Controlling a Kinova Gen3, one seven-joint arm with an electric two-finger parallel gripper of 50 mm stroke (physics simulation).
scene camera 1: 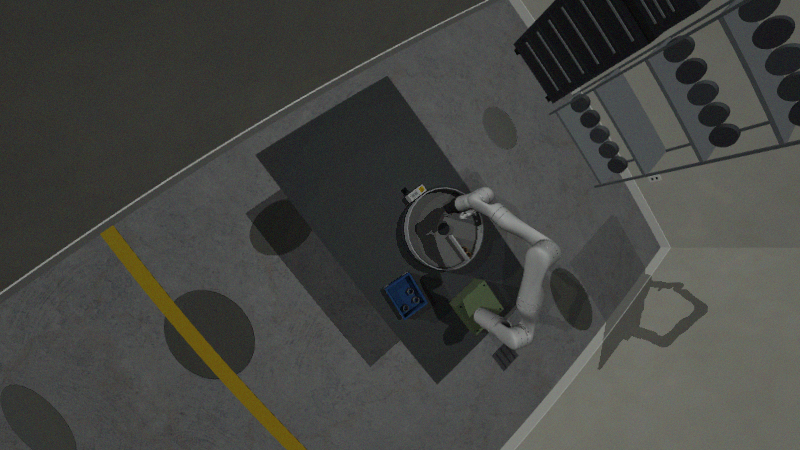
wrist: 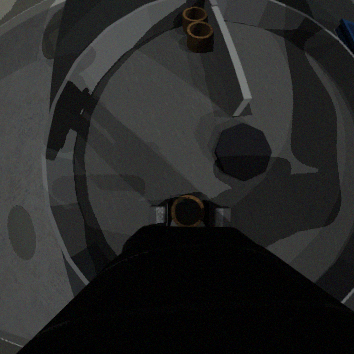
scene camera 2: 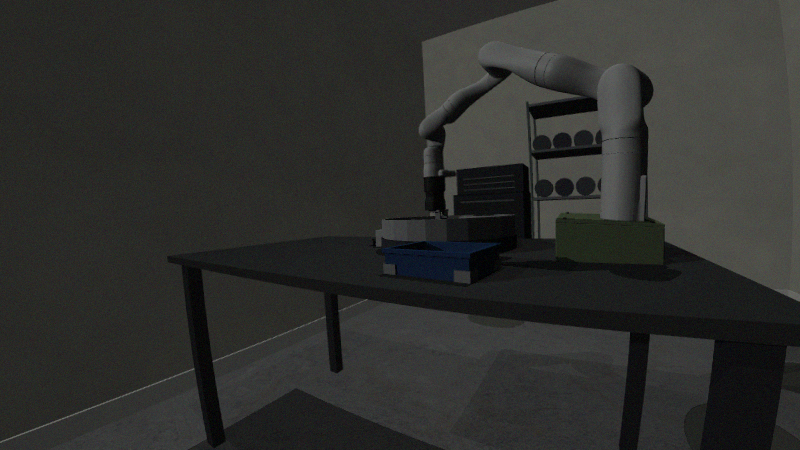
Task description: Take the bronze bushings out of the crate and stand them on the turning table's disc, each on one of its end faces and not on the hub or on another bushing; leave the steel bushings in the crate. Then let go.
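Frame: origin at the arm's base, x ahead, y left, z up, level; millimetres.
Seen in the pictures: gripper, fingertip midpoint: (scene camera 1: 447,212) (wrist: 186,209); arm's base at its link origin: (scene camera 1: 481,315) (scene camera 2: 621,218).
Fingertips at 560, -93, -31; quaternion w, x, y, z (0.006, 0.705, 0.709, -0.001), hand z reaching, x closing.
Offsets run from my fingertips to a thing's top centre, as dx, dy, dz. "*": to the spot under its first point.
My gripper (wrist: 186,209) is shut on a bronze bushing {-1, +0, +23} (wrist: 188,197), held upright with its open end up, low over the turning table's disc {-65, +61, +5} (wrist: 130,115) (scene camera 1: 422,215) beside the dark hub {-65, +61, +5} (wrist: 243,151) (scene camera 1: 443,228). Whether its lower face touches the disc is hidden. Two more bronze bushings {-214, +12, +22} (wrist: 200,40) {-246, +6, +22} (wrist: 194,16) stand upright on the disc close together, beside the light bar; they show small in the first scene view. The blue crate {-275, +392, -6} (scene camera 1: 393,292) (scene camera 2: 426,263) holds three grey steel bushings {-270, +360, -26} (scene camera 1: 410,291) {-324, +354, -26} (scene camera 1: 415,300) {-332, +421, -26} (scene camera 1: 405,308). In the second scene view the fingers are partly hidden by the table's rim.
A light bar {* -149, +44, +41} (wrist: 234,60) (scene camera 1: 458,247) crosses part of the disc from near the hub to the rim. A raised wall (wrist: 59,220) (scene camera 2: 447,229) rings the disc. The green box (scene camera 1: 475,296) (scene camera 2: 609,241) under the arm's base stands near the crate. A small white box {* +165, +116, +2} (scene camera 1: 415,193) sits outside the ring.
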